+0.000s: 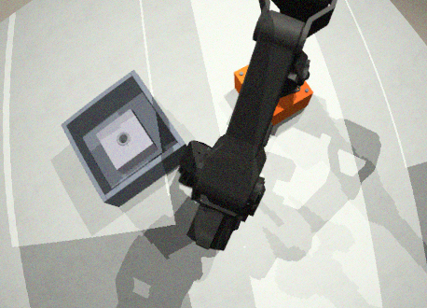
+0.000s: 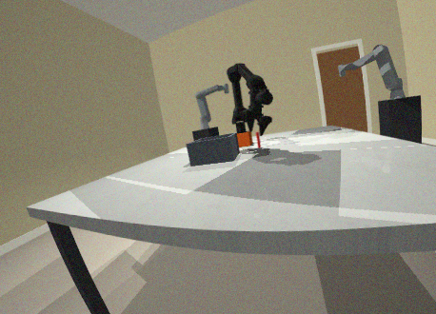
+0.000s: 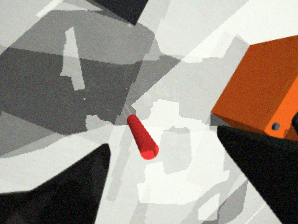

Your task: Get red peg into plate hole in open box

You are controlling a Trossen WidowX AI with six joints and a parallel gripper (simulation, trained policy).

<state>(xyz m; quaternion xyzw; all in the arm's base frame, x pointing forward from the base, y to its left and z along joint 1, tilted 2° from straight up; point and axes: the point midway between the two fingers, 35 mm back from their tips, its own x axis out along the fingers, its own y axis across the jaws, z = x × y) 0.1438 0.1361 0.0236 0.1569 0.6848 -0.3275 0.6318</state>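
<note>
Right now my gripper tip is 1 cm short of the red peg, 1 cm to the right of it and 3 cm above it. The rest, counted from my gripper tip: grey box: 19 cm ahead, 14 cm to the right, 4 cm below.
</note>
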